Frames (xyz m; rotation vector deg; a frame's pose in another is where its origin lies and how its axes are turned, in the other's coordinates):
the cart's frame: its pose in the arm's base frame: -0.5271 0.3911 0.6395 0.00 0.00 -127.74
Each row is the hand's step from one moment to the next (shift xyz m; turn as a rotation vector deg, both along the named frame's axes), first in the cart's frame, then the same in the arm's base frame.
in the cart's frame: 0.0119 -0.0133 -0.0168 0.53 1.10 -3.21
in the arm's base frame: -0.0178 -0.0013 -0.0168 0.55 -1.09 -3.21
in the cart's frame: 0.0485 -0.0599 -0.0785 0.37 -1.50 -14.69
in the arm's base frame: -0.0771 -0.0017 -0.0785 -1.41 0.63 -14.69
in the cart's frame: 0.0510 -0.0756 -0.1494 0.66 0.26 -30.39
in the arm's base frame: -0.0910 0.0059 -0.1494 -0.20 -0.68 -30.39
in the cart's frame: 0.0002 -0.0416 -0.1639 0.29 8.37 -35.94
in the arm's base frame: -0.0330 0.0253 -0.1639 6.44 -5.35 -35.94
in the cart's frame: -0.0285 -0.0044 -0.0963 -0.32 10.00 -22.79
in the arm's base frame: 0.0140 0.0252 -0.0963 8.10 -5.87 -22.79
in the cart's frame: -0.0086 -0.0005 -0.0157 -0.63 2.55 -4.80
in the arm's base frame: 0.0049 0.0071 -0.0157 2.40 -1.06 -4.80
